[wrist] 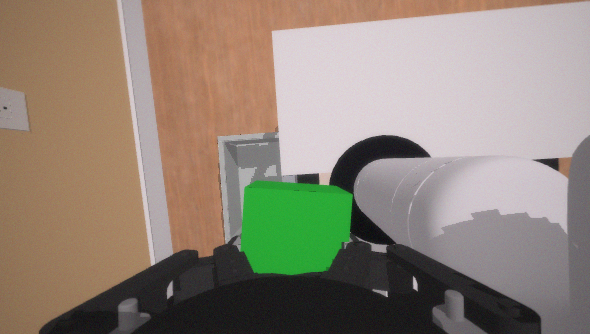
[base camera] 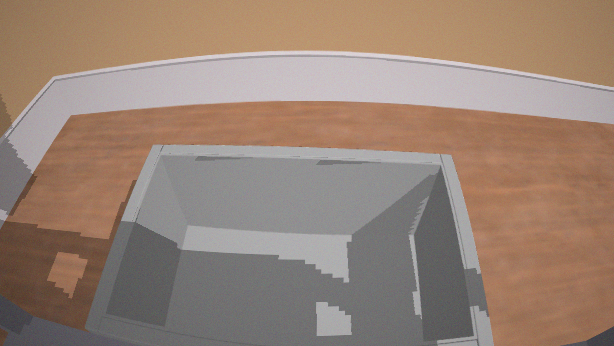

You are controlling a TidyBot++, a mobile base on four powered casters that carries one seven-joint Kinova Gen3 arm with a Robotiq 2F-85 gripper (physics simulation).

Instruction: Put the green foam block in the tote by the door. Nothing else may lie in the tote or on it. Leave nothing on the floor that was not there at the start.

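Pixels of known places: gripper, between the fingertips: (wrist: 293, 240); arm's base, origin of its link: (wrist: 385, 190).
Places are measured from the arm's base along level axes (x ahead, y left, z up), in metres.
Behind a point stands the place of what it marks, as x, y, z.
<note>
The green foam block (wrist: 296, 227) @(0.120, -0.014, 0.203) is held between the fingers of my gripper (wrist: 293, 240) @(0.125, 0.007, 0.166) in the wrist view, high above the floor. My gripper is shut on it. The grey tote (base camera: 302, 150) @(0.345, 0.012, -0.277) (wrist: 223, 190) @(0.345, 0.017, -0.277) stands on the floor right in front of my base. In the base camera view its inside shows, with patches of light and shadow and no object on the part of its bottom that shows. In the wrist view the tote lies below and behind the block, partly hidden by the block and by my base's white top.
The wooden floor (base camera: 540, 215) @(0.363, -0.330, -0.397) (wrist: 210, 65) @(0.403, -0.383, -0.397) surrounds the tote. A white baseboard (base camera: 310, 77) @(0.590, 0.014, -0.351) (wrist: 145, 125) @(0.600, -0.192, -0.342) and tan wall (base camera: 310, 25) @(0.603, 0.015, -0.262) (wrist: 65, 200) @(0.604, -0.002, -0.100) run behind the tote. My base's white top (wrist: 425, 85) and white arm (wrist: 475, 200) @(0.024, -0.023, 0.203) fill the right of the wrist view. A wall outlet (wrist: 14, 112) @(0.608, -0.167, -0.036) shows at the left.
</note>
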